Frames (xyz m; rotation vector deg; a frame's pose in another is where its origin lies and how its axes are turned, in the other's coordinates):
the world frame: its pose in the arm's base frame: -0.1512 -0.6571 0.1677 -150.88 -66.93 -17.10
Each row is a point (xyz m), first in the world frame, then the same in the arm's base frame.
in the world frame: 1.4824 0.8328 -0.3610
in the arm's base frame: 1.4164 -0.2735 0.8135
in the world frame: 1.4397 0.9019 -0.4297
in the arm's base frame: 1.4339 -0.3689 0.8570
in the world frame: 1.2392 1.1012 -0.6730
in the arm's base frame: 1.4298 -0.7119 1.0036
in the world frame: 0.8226 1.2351 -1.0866
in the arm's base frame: 1.2197 -1.2146 1.2598
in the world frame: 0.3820 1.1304 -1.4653
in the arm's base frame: 0.8184 -1.5685 1.5093
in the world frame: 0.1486 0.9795 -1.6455
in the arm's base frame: 0.5363 -1.6879 1.6354
